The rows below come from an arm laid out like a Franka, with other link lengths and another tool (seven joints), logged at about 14 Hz.
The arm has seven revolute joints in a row. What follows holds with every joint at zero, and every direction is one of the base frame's. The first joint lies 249.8 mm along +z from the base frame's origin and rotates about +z. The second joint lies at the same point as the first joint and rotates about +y. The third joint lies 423.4 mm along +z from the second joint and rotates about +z. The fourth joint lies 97.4 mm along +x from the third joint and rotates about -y. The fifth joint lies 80.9 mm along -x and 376.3 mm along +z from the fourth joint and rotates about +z. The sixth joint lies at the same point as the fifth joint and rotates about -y. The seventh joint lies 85.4 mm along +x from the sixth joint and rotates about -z. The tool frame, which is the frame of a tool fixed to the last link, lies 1 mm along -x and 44 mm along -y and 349.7 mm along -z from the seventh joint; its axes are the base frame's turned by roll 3.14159, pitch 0.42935 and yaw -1.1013 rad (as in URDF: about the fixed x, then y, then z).
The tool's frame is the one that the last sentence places.
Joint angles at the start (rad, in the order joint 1, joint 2, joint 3, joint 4, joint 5, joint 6, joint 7):
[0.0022 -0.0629 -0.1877 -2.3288 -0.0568 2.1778 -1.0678]
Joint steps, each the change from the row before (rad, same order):
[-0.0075 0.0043 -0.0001 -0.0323 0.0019 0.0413 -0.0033]
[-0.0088 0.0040 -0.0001 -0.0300 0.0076 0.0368 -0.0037]
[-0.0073 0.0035 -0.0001 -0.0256 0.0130 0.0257 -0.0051]
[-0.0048 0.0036 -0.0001 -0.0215 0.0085 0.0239 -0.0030]
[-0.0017 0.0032 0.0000 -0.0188 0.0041 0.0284 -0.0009]
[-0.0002 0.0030 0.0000 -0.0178 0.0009 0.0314 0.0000]
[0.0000 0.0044 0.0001 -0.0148 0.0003 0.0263 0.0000]
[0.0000 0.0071 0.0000 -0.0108 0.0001 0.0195 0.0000]
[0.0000 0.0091 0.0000 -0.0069 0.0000 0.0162 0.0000]
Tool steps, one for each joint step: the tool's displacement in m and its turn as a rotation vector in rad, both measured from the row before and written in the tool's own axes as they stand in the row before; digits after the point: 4 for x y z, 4 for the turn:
[0.0031 0.0021 0.0124 0.0041 0.0045 0.0024]
[0.0019 0.0018 0.0121 0.0101 0.0024 0.0049]
[-0.0003 0.0004 0.0119 0.0137 -0.0037 0.0045]
[0.0002 0.0004 0.0096 0.0089 -0.0013 0.0036]
[0.0021 -0.0002 0.0064 0.0041 0.0064 0.0017]
[0.0030 -0.0003 0.0048 0.0008 0.0106 0.0003]
[0.0025 -0.0002 0.0048 -0.0002 0.0072 0.0000]
[0.0021 0.0000 0.0054 -0.0009 0.0017 0.0004]
[0.0026 0.0001 0.0047 -0.0013 0.0004 0.0005]

